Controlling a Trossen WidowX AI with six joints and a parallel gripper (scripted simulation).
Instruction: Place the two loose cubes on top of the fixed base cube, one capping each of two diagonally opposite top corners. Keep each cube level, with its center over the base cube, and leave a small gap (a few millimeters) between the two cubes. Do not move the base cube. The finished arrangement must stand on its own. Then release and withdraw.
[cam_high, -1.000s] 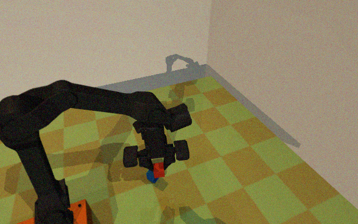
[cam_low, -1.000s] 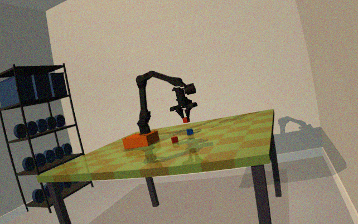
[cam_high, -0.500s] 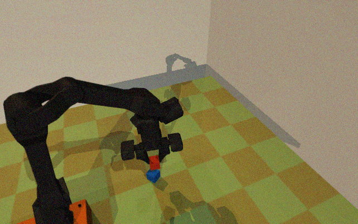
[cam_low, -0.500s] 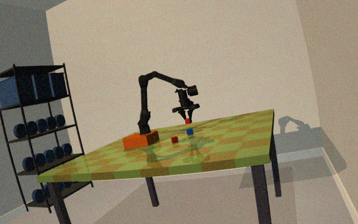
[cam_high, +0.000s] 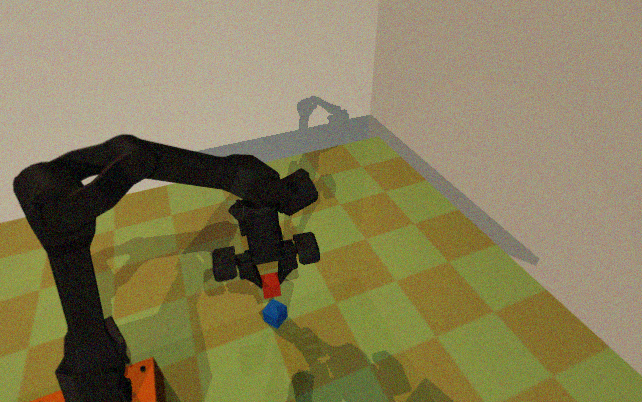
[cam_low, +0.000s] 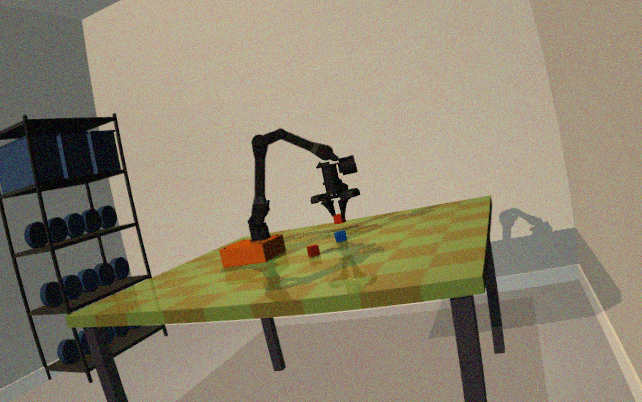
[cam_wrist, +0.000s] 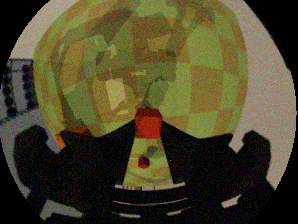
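Right now the blue cube is 70 mm below my gripper tip and 20 mm to the right of it.
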